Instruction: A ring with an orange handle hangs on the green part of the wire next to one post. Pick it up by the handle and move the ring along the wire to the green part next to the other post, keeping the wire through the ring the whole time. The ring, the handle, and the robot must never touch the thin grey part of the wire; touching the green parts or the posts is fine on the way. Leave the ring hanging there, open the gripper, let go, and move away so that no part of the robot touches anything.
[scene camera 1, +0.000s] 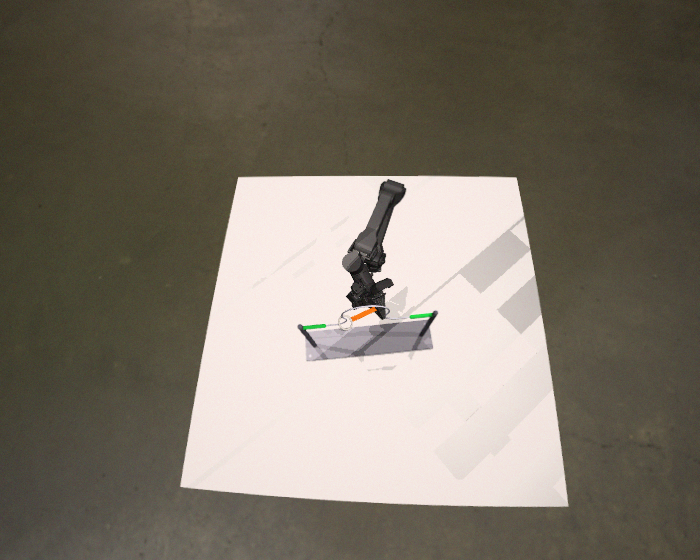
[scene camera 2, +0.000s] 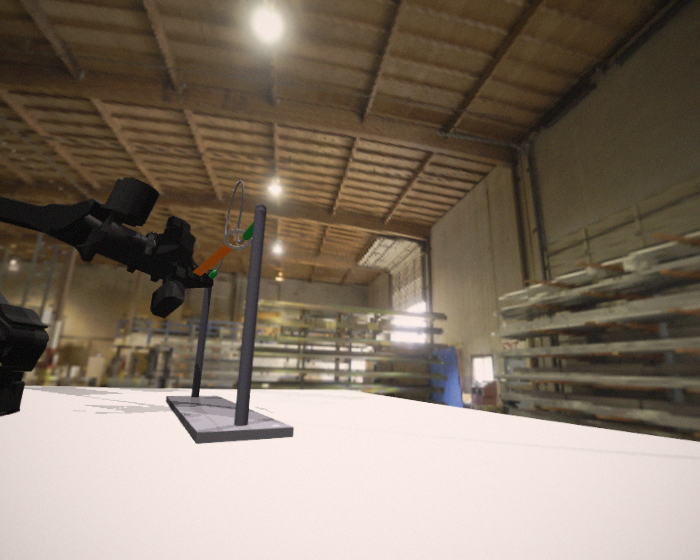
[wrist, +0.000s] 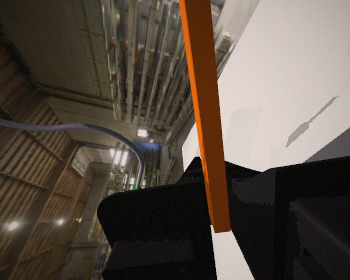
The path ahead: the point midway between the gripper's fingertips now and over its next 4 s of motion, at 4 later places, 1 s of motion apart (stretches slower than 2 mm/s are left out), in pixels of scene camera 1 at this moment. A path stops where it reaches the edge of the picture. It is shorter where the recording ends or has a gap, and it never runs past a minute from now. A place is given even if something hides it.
The gripper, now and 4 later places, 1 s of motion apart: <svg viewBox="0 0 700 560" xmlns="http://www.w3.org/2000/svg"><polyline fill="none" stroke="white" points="384,318 388,309 389,303 387,301 387,302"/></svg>
